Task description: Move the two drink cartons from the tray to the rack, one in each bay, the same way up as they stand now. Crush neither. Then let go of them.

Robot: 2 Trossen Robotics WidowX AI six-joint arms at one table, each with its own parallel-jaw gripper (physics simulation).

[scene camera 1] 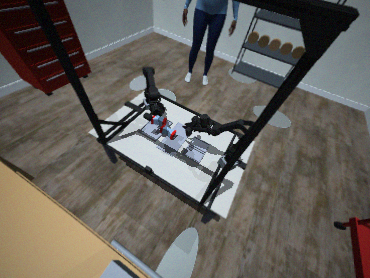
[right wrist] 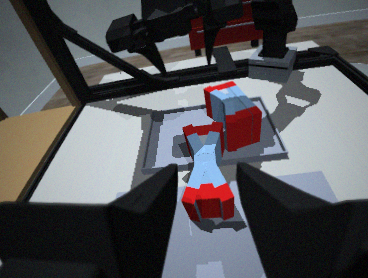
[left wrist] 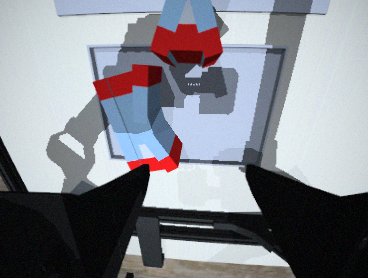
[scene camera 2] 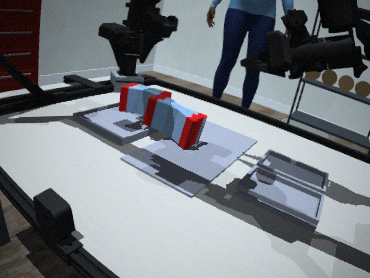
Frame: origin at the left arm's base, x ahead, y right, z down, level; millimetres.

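Where they show: left gripper, fingertip midpoint: (scene camera 1: 153, 117) (right wrist: 186, 69) (left wrist: 198, 170) (scene camera 2: 131, 65); right gripper, fingertip midpoint: (scene camera 1: 183, 125) (right wrist: 207, 171) (scene camera 2: 243, 64); left arm's base, origin of the base link: (right wrist: 273, 52) (scene camera 2: 126, 74).
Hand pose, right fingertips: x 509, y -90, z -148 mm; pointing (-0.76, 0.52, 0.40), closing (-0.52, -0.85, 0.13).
Note:
Each offset is from my right fingertips to the top centre of the thing.
Two light-blue cartons with red ends lie over the tray @(dz +188, dx -217, dy +136 mm) (scene camera 2: 115, 138) (left wrist: 220, 142) (right wrist: 172, 120). One carton @(dz +130, dx -245, dy +99 mm) (scene camera 2: 135, 100) (left wrist: 132, 117) (right wrist: 242, 130) is in the tray, bent-looking. The other carton @(dz +117, dx -103, dy +74 mm) (scene camera 2: 167, 120) (left wrist: 187, 37) (right wrist: 207, 170) slants across the tray's edge, its lower end at the flat plate, its middle pinched-looking. The two-bay rack @(dz +184, dx +130, dy -83 mm) (scene camera 1: 194, 153) (scene camera 2: 285, 209) stands at the right and holds no carton. My left gripper (left wrist: 198, 170) (right wrist: 186, 69) is open and empty, above the tray's outer edge. My right gripper (right wrist: 207, 171) is partly open and empty, back from the slanted carton.
A flat grey-blue plate (scene camera 2: 232, 140) (left wrist: 100, 6) (right wrist: 300, 187) lies between tray and rack, partly under the slanted carton. A black frame (scene camera 1: 75, 80) surrounds the table. A person (scene camera 1: 207, 30) stands behind it, with a shelf unit farther right.

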